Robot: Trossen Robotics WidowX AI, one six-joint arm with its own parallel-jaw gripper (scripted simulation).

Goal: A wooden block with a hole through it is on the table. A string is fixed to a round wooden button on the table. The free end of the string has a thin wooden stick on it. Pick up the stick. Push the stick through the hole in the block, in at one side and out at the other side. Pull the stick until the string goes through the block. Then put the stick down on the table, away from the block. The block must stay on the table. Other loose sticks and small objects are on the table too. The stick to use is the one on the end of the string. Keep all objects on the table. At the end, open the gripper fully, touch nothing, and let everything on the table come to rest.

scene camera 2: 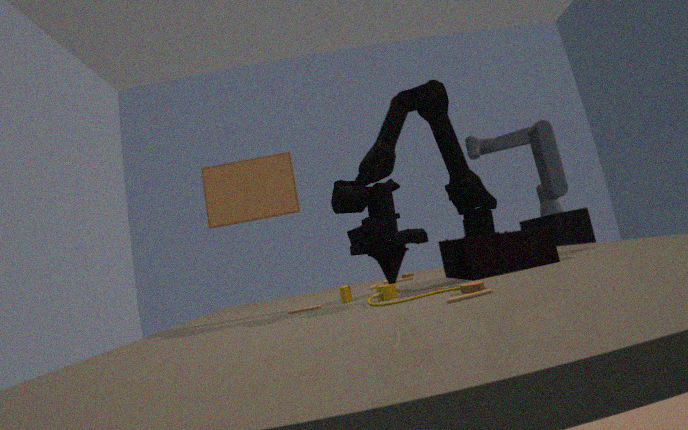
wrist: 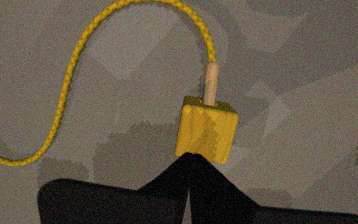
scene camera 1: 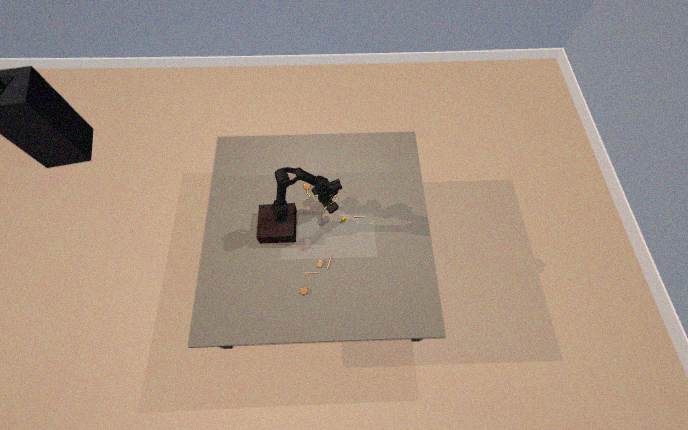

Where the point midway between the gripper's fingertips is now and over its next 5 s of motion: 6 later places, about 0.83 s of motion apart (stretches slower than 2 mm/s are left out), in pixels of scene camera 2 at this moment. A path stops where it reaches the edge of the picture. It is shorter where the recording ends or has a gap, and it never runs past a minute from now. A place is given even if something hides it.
The gripper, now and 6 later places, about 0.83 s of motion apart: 392,283; 399,256; 393,271; 392,290; 393,292; 389,291; 386,291
